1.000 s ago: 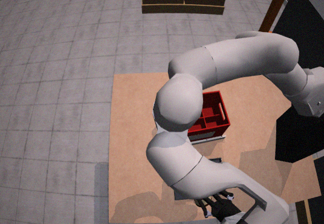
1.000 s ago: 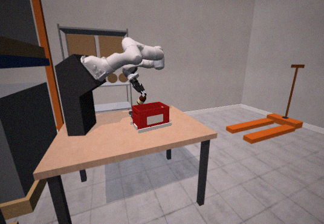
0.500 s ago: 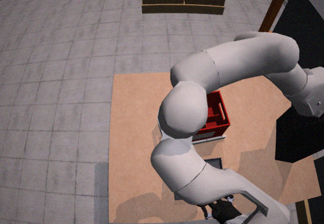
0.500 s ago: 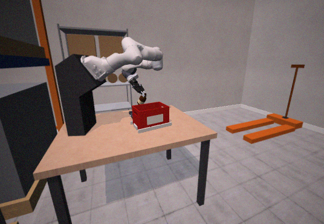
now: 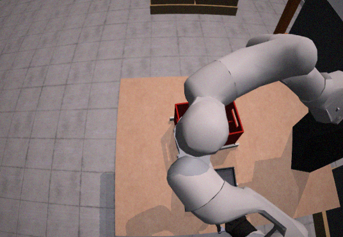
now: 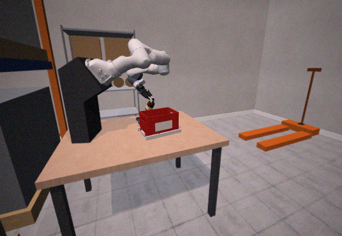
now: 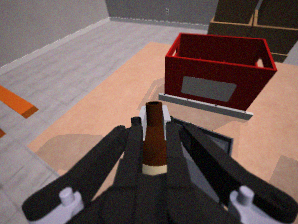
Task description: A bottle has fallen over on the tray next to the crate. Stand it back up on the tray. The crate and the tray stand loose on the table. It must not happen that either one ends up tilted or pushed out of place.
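The bottle lies 60 mm below my hand and 10 mm to the left of it. Round my hand: crate (310 mm to the right, 160 mm behind, 130 mm below); then grey tray (200 mm below, 60 mm behind, 40 mm to the right).
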